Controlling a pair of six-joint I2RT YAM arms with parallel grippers.
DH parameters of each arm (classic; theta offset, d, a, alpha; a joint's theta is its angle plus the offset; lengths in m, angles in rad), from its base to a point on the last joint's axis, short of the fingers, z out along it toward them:
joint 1: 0 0.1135 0.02 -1.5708
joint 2: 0 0 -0.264 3.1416
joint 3: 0.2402 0 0.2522 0
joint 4: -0.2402 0 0.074 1.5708
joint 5: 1.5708 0 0 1.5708
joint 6: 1.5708 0.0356 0 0
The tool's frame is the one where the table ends.
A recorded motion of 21 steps. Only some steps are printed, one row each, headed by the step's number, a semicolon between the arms.
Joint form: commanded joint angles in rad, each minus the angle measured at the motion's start. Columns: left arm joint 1, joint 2, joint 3, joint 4, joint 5, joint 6; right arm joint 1, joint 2, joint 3, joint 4, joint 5, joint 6.
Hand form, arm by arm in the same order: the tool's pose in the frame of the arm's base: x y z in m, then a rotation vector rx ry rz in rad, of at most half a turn. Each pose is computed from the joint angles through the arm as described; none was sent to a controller.
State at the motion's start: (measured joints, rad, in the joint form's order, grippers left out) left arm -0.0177 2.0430 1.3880 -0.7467 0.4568 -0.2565; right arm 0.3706 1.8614 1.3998 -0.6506 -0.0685 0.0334
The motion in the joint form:
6: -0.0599 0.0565 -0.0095 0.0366 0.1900 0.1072; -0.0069 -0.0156 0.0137 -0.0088 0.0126 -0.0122
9: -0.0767 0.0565 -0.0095 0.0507 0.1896 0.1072; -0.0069 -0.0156 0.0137 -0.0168 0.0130 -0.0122
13: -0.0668 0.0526 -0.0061 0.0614 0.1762 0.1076; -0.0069 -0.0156 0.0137 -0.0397 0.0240 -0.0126
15: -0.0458 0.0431 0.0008 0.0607 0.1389 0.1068; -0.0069 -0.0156 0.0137 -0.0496 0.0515 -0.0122
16: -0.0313 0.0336 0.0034 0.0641 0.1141 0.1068; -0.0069 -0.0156 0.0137 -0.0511 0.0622 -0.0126
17: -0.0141 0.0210 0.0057 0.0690 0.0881 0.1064; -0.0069 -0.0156 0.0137 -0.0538 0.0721 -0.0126
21: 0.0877 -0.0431 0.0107 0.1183 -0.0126 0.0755; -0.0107 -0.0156 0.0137 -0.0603 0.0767 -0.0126
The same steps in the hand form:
6: 0.3882 -0.0517 0.1234 -0.0362 2.9168 -0.9943; 0.3635 0.1405 0.2222 -0.4738 2.6327 0.1984
9: 0.3887 -0.0583 0.1236 -0.0048 2.9088 -0.9940; 0.3628 0.1402 0.2218 -0.4748 2.6406 0.1962
13: 0.3911 -0.0543 0.1258 -0.0116 2.8936 -0.9699; 0.3609 0.1391 0.2207 -0.4749 2.6626 0.1768
15: 0.3936 -0.0450 0.1303 -0.0411 2.8856 -0.9094; 0.3603 0.1378 0.2202 -0.4671 2.6707 0.1381
16: 0.3951 -0.0386 0.1341 -0.0588 2.8747 -0.8683; 0.3603 0.1374 0.2201 -0.4644 2.6713 0.1233
17: 0.3965 -0.0311 0.1390 -0.0798 2.8591 -0.8245; 0.3602 0.1370 0.2200 -0.4617 2.6731 0.1095
21: 0.4014 0.0128 0.1645 -0.2386 2.7484 -0.6479; 0.3602 0.1352 0.2197 -0.4563 2.6798 0.1007

